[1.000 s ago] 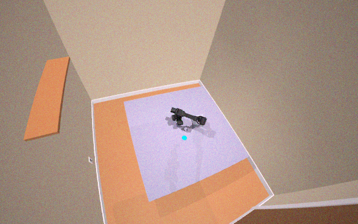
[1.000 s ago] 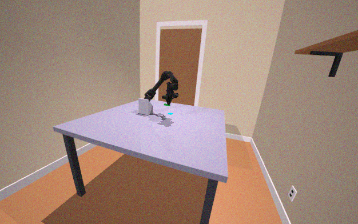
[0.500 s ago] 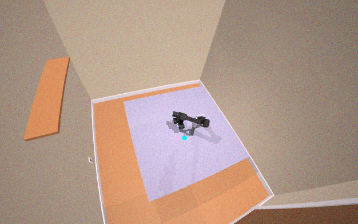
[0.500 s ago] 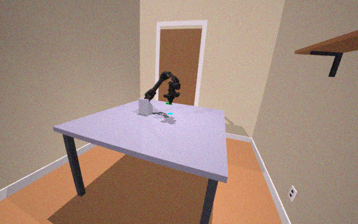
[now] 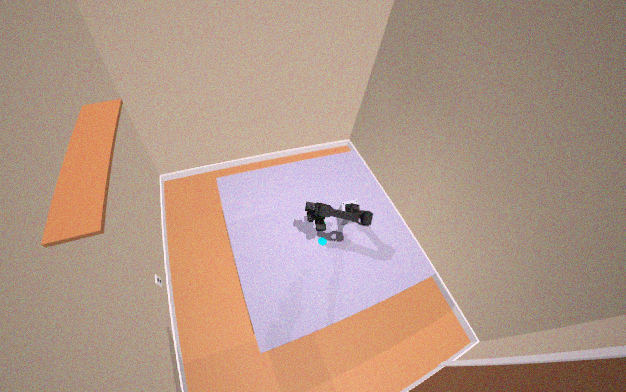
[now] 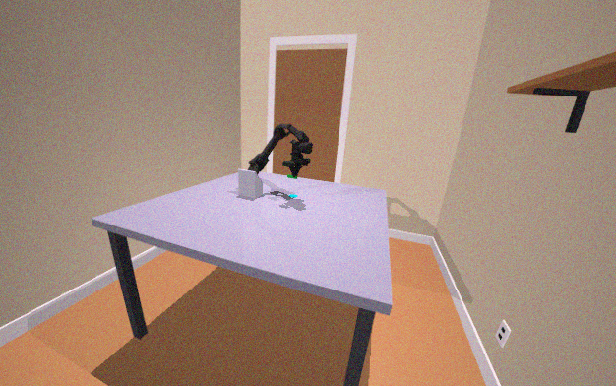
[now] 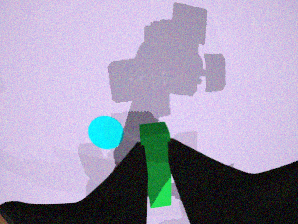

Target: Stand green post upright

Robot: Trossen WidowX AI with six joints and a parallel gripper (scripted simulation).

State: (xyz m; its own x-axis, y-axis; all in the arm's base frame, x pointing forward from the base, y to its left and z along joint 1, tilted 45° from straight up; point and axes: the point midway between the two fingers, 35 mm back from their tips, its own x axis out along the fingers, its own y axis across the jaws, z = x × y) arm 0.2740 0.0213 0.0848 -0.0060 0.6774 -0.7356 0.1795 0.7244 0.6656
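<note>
Right now the cyan circle is 150 mm below my gripper tip, 70 mm to the left of it and 40 mm behind it. The rest, counted from my gripper tip: green post: 20 mm behind.
</note>
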